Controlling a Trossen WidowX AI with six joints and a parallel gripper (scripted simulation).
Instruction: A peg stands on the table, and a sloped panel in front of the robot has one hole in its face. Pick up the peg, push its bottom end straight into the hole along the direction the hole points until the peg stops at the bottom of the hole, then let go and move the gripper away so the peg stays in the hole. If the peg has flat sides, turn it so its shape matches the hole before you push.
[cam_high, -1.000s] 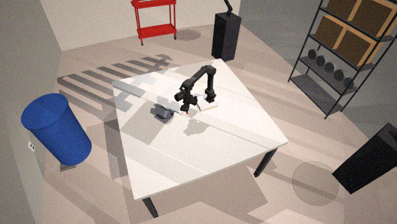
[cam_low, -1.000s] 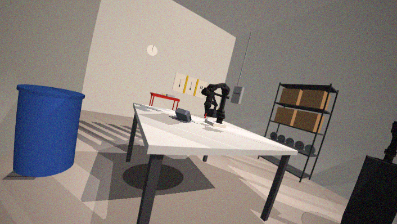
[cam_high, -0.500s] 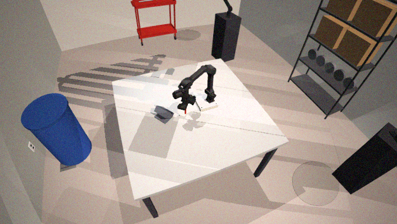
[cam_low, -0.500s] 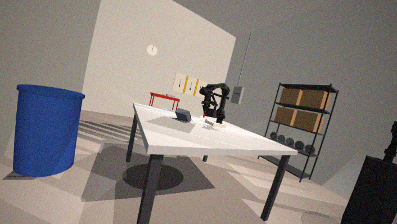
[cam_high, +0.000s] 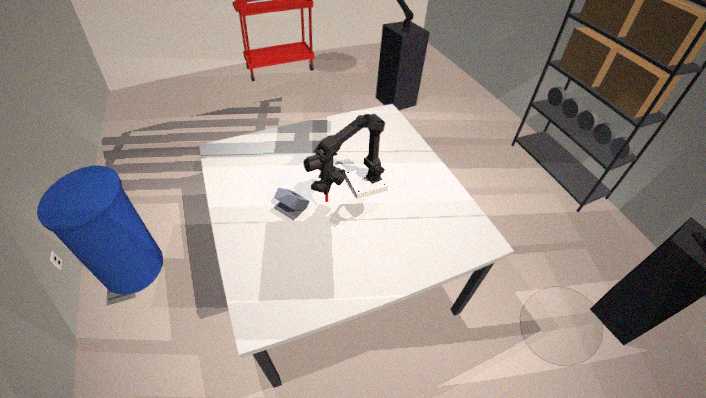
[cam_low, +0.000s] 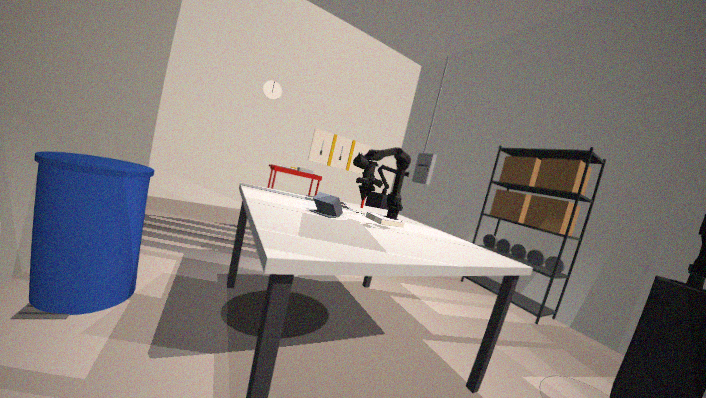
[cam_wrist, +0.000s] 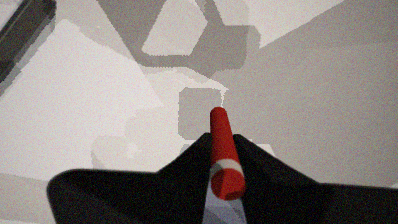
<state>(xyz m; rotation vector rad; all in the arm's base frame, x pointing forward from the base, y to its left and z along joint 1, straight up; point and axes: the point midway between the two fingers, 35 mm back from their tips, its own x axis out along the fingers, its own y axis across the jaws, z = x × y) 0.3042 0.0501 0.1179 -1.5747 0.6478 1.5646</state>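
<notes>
Now: gripper tip 14 cm short of the grey sloped panel, 11 cm to the left of it and 7 cm above it. The rest, counted from my gripper tip: red round peg: 2 cm above.
</notes>
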